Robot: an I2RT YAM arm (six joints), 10 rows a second.
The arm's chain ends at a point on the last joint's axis. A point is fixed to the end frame.
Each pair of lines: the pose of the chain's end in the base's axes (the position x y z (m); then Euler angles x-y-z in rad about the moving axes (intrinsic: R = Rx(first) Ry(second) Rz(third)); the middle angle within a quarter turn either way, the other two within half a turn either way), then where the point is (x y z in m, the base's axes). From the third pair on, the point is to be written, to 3 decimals.
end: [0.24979, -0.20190, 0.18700, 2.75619, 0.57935, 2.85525]
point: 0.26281 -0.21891 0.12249
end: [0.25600, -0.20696, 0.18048, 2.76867, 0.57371, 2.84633]
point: 0.26858 -0.22341 0.11574
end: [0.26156, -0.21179, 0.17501, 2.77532, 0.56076, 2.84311]
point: 0.273 -0.228 0.110
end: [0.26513, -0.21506, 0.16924, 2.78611, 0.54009, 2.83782]
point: 0.275 -0.231 0.104
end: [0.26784, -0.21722, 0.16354, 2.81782, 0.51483, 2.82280]
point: 0.276 -0.231 0.098
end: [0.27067, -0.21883, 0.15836, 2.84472, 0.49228, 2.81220]
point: 0.278 -0.231 0.092
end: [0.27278, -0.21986, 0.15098, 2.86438, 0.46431, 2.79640]
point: 0.278 -0.232 0.084
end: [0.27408, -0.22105, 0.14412, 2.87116, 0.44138, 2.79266]
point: 0.277 -0.232 0.077
